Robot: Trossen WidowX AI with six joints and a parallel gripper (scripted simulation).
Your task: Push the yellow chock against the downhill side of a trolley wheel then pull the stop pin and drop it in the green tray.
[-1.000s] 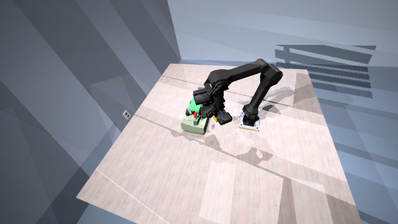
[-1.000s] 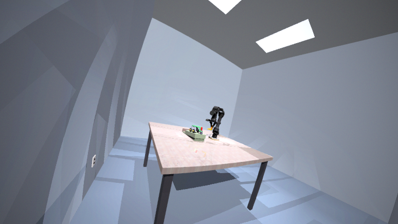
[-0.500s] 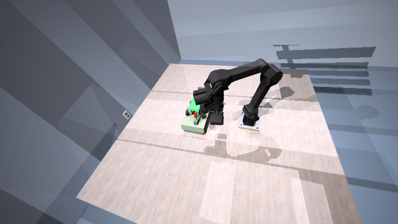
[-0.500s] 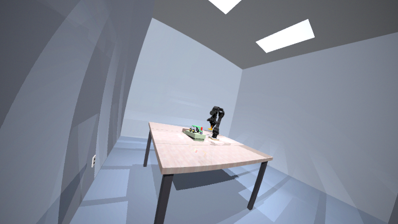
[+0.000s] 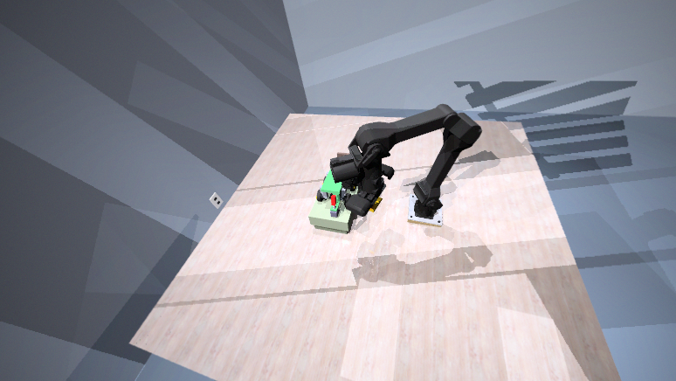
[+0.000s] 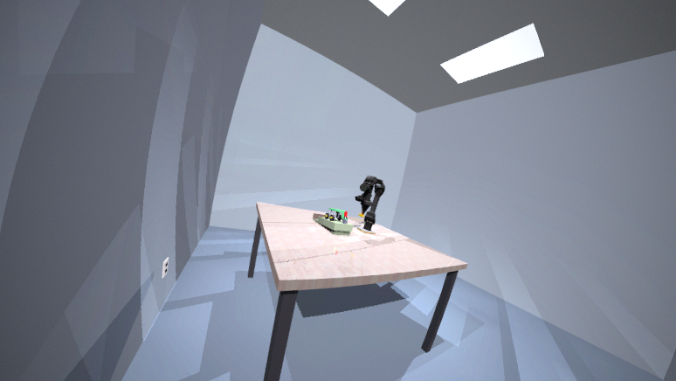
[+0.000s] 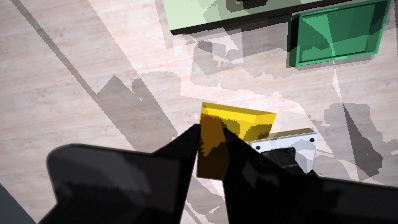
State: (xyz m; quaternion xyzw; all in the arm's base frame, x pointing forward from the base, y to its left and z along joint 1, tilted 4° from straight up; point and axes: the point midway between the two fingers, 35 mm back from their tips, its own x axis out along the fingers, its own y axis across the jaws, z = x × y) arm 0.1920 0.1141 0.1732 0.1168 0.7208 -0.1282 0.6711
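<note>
Now: the yellow chock 2 cm to the right of my gripper tip, 1 cm below it and 1 cm behind it. Also, from my gripper tip: trolley: 15 cm ahead, 11 cm to the right, 7 cm below; grey-green ramp: 15 cm ahead, 13 cm below, 11 cm to the right; red-headed stop pin: 13 cm ahead, 5 cm below, 1 cm to the right.
</note>
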